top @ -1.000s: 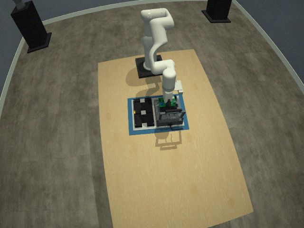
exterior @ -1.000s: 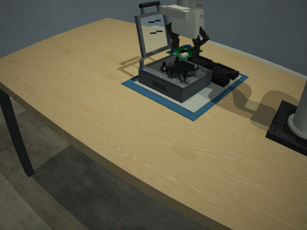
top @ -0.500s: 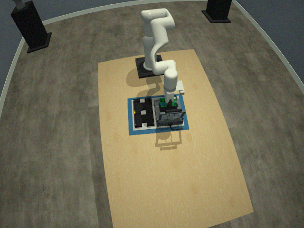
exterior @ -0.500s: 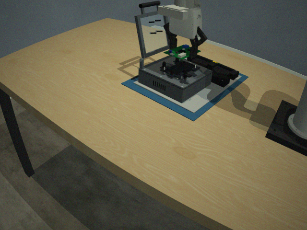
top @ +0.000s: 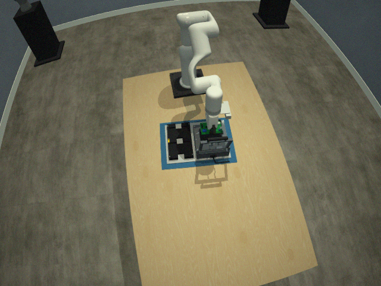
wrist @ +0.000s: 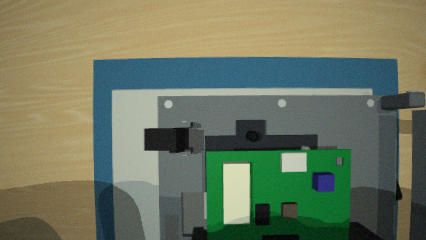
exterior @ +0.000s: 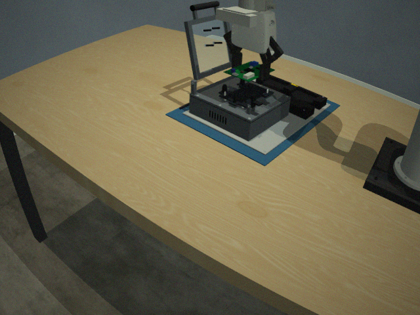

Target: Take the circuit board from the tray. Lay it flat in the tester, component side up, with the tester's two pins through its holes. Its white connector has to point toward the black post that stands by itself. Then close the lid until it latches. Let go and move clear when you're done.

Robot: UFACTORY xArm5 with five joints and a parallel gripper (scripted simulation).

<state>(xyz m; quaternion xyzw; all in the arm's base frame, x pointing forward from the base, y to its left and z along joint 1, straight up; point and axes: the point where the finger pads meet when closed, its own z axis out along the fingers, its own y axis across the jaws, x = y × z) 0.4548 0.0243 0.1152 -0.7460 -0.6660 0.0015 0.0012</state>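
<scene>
The black nest is 1 cm ahead of my hand, 1 cm to the left of it and 6 cm below it. Round my hand: green circuit board: right at my hand; clear lid: 12 cm ahead, 1 cm to the right, 5 cm above.
</scene>
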